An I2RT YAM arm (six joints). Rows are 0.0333 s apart.
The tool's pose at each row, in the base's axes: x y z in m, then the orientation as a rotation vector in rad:
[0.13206 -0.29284 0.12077 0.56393 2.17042 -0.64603]
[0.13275 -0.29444 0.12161 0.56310 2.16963 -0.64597]
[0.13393 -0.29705 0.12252 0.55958 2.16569 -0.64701]
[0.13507 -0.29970 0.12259 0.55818 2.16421 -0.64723]
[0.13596 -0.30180 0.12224 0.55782 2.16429 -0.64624]
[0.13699 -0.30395 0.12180 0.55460 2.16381 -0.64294]
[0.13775 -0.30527 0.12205 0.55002 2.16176 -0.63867]
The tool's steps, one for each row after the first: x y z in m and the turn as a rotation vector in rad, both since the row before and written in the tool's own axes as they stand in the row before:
[-0.00136 -0.00105 0.00089 -0.00030 -0.00101 -0.00022]
[-0.00188 -0.00157 0.00174 -0.00030 -0.00482 -0.00120]
[-0.00119 -0.00140 0.00222 -0.00026 -0.00184 -0.00044]
[-0.00061 -0.00102 0.00198 -0.00084 -0.00006 0.00011]
[-0.00063 -0.00095 0.00214 -0.00349 -0.00159 -0.00065]
[-0.00087 -0.00065 0.00109 -0.00459 -0.00349 -0.00060]

